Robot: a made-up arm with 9 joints.
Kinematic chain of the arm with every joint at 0, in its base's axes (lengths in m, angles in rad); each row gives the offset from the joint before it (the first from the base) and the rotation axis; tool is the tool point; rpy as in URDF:
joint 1: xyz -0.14 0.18 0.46 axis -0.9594 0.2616 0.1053
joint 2: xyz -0.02 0.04 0 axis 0.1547 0.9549 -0.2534
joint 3: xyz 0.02 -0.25 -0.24 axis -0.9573 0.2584 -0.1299
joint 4: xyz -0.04 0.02 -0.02 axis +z
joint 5: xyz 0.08 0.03 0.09 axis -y
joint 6: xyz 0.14 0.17 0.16 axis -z
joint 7: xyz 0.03 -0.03 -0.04 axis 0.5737 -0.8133 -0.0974
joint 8: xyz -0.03 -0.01 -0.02 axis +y
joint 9: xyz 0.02 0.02 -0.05 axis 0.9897 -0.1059 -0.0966
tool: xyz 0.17 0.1 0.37 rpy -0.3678 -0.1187 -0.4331
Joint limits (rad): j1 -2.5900..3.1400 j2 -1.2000..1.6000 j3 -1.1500..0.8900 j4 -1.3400..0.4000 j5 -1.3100..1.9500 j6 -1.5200..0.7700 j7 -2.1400..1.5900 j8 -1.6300..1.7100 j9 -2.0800..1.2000
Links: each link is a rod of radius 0.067 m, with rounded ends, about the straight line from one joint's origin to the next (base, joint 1, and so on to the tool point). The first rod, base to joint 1, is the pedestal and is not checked.
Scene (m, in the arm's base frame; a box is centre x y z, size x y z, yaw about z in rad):
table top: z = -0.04
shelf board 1: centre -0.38 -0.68 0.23 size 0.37 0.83 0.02 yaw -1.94
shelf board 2: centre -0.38 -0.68 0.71 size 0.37 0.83 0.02 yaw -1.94
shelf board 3: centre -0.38 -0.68 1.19 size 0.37 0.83 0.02 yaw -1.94
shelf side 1: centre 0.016 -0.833 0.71 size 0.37 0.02 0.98 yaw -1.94
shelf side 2: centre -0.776 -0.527 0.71 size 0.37 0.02 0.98 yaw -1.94
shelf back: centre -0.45 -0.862 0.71 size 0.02 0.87 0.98 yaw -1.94
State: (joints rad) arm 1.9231 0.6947 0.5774 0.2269 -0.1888 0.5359 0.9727 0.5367 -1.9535
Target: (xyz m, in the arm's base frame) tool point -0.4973 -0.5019 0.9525
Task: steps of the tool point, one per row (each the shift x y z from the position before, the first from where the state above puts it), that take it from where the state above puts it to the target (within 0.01 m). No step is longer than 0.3 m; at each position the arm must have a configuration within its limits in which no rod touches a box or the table.
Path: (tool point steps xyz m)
1: 0.0286 0.0826 0.0132
2: 0.0377 0.0934 -0.0005
3: 0.0415 0.1027 -0.0128
4: -0.1202 -0.0388 0.2355
5: -0.0830 0.0752 0.2521
6: -0.0421 -0.1026 0.0211
7: -0.0382 -0.1048 -0.0211

